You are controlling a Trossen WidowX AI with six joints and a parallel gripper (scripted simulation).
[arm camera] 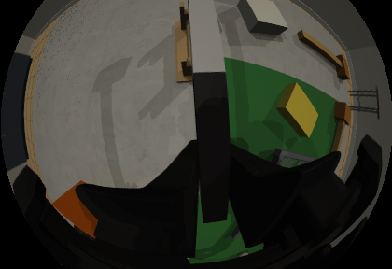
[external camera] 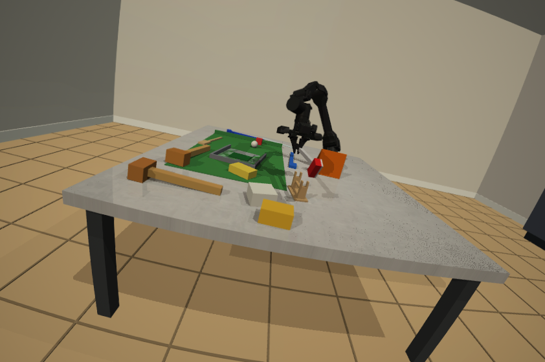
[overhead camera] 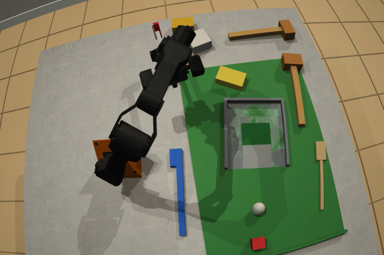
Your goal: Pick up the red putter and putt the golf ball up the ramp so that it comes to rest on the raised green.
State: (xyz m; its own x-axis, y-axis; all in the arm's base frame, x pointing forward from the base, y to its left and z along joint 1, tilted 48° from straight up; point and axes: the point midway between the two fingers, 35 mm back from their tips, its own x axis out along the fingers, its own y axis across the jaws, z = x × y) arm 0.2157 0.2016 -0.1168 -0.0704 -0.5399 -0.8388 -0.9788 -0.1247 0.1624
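Now: gripper tip 110 mm to the right of the red putter, 30 mm past it and 20 mm below it. Round my gripper tip: wooden stand (130 mm to the left, 90 mm below, 30 mm behind); then white block (250 mm to the left, 100 mm below, 100 mm ahead); then yellow block (200 mm ahead, 100 mm below, 60 mm to the left).
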